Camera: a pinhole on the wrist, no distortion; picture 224 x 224 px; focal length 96.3 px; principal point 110.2 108.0 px. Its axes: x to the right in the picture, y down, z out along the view. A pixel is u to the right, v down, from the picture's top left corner.
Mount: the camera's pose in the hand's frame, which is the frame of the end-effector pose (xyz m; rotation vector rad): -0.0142 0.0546 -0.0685 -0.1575 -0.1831 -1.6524
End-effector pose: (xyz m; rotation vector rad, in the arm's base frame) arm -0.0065 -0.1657 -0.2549 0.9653 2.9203 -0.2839
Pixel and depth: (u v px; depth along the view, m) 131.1 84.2 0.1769
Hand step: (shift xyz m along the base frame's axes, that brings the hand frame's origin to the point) 0.0842 -0.0114 -0.1118
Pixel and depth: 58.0 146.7 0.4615
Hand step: 0.0715 0.3474 -0.4082
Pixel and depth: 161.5 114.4 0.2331
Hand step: -0.0029 -0.0561 -0.1785
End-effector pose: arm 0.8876 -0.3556 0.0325 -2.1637 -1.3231 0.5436
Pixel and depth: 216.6 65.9 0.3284
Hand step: -0.4226 -0.0149 -0.1034
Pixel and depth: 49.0 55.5 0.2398
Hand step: 0.0457 -0.1866 -0.2606
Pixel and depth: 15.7 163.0 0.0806
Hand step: 0.1182 -0.0207 -0.0897
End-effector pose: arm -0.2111 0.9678 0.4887 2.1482 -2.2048 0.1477
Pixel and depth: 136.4 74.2 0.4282
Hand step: -0.0316 0.1362 -0.3889
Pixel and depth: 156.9 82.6 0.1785
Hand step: -0.0075 0.0563 -0.1302
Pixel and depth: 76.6 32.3 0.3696
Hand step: -0.2694 0.2712 -0.2962
